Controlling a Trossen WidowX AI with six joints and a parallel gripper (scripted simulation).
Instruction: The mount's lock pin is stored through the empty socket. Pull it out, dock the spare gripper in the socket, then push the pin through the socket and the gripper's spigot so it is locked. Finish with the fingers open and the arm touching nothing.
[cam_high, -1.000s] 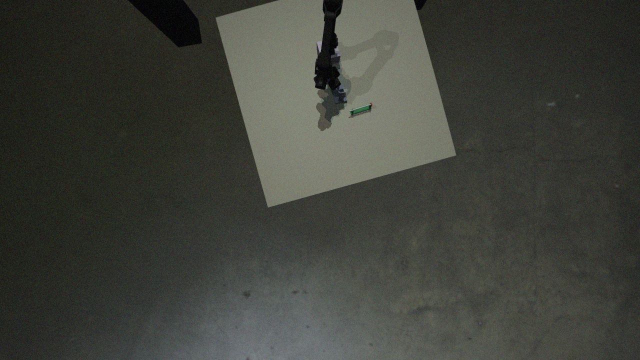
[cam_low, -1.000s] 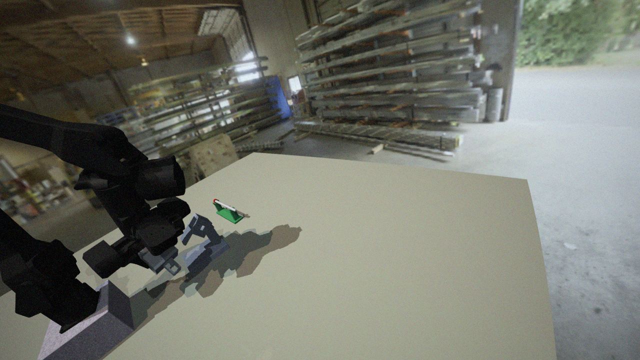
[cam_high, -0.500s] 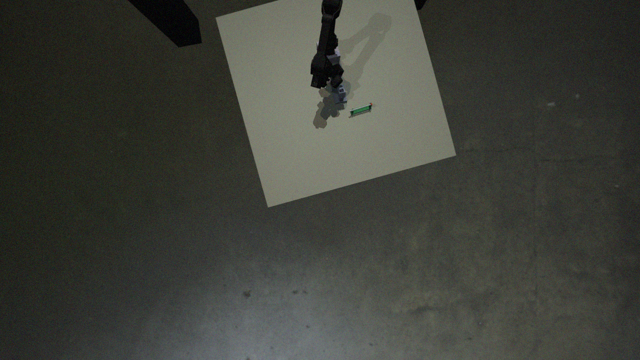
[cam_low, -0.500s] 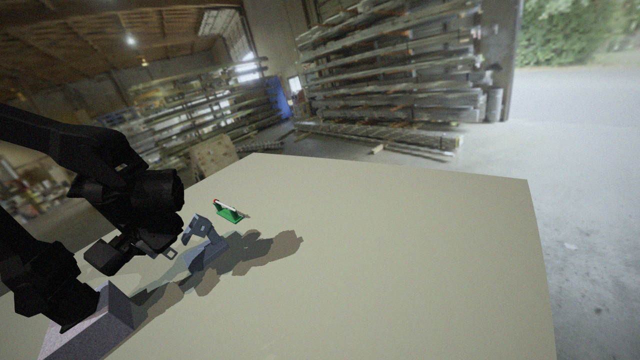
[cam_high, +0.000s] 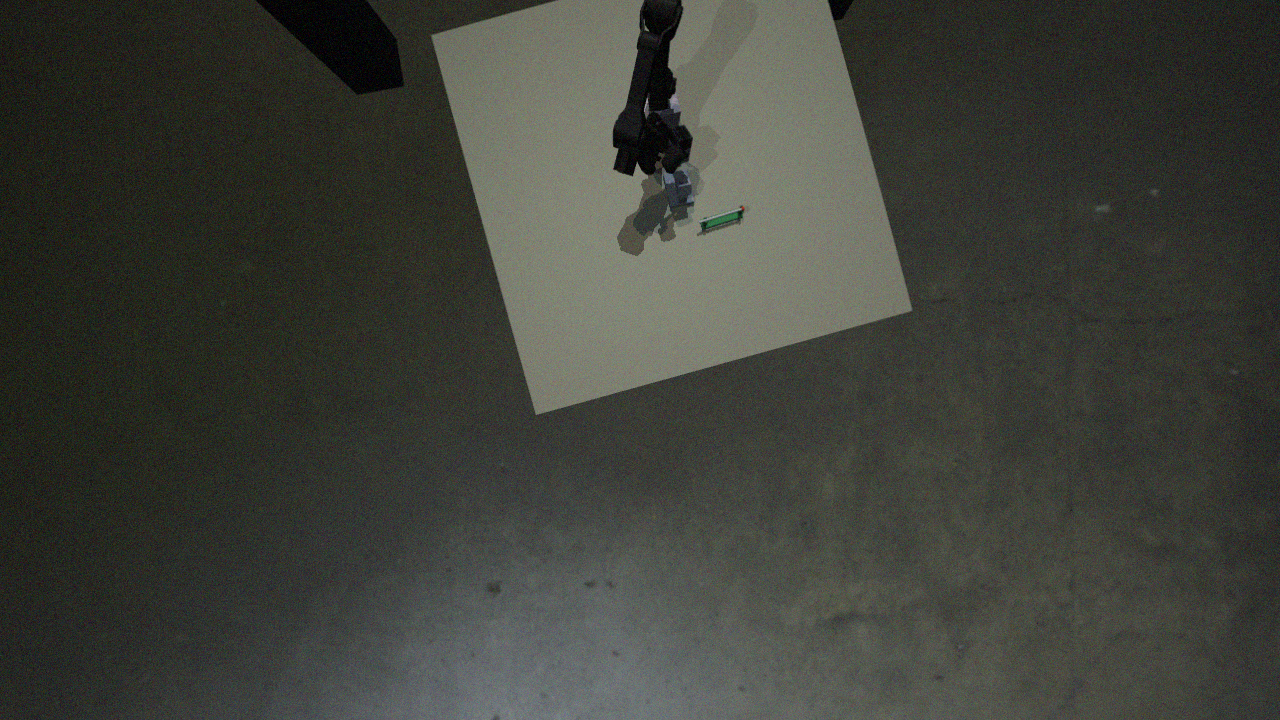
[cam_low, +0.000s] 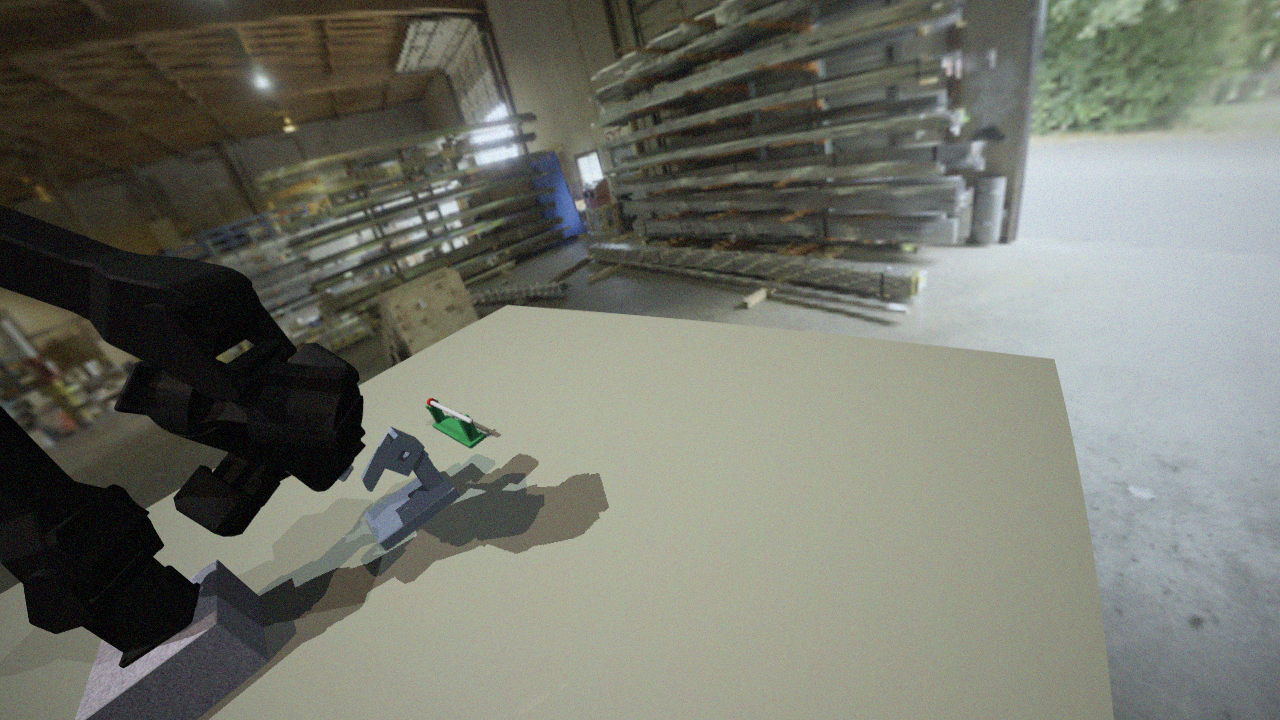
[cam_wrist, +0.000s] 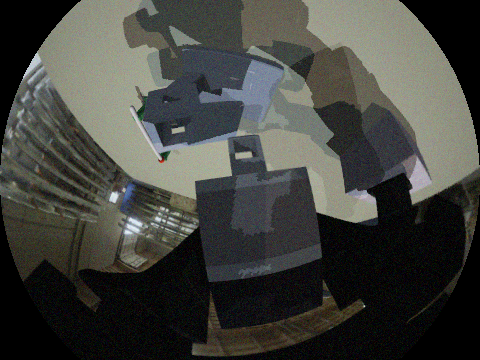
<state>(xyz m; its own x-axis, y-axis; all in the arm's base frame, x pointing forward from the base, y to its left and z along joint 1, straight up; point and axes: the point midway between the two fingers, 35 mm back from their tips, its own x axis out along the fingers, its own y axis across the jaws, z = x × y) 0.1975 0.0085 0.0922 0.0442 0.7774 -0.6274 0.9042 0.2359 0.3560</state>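
Now: gripper tip 180 mm short of the green cradle, 120 mm to the right of it and 120 mm above it. Round my gripper tip: mount 70 mm ahead, 10 mm to the right, 90 mm below; dark grey spare gripper 10 mm to the right, 10 mm above.
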